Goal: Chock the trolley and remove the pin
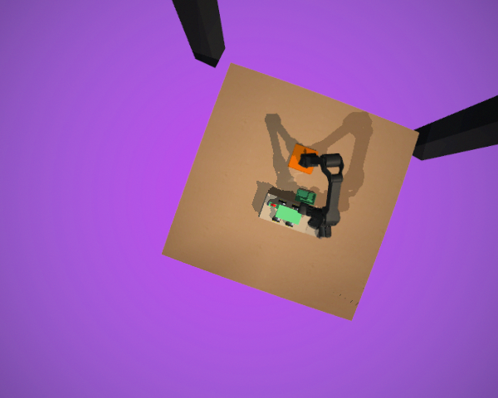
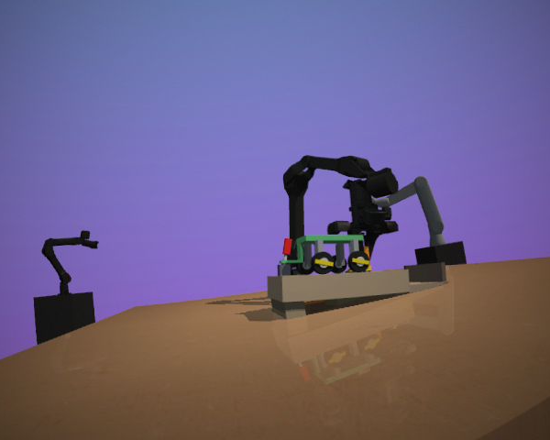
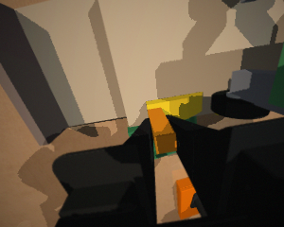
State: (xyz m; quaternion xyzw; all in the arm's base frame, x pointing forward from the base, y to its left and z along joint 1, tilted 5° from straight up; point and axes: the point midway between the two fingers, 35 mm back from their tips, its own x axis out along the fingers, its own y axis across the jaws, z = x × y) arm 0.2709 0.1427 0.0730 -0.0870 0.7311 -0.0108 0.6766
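Now: the red-headed stop pin 220 mm to the right of my gripper tip, 60 mm ahead of it and 40 mm above it. Also, from my gripper tip: trolley: 120 mm to the right, 70 mm ahead, 20 mm above; then dark end block: 140 mm to the left, 60 mm below, 40 mm ahead; then yellow chock: 20 mm to the right, 10 mm below.
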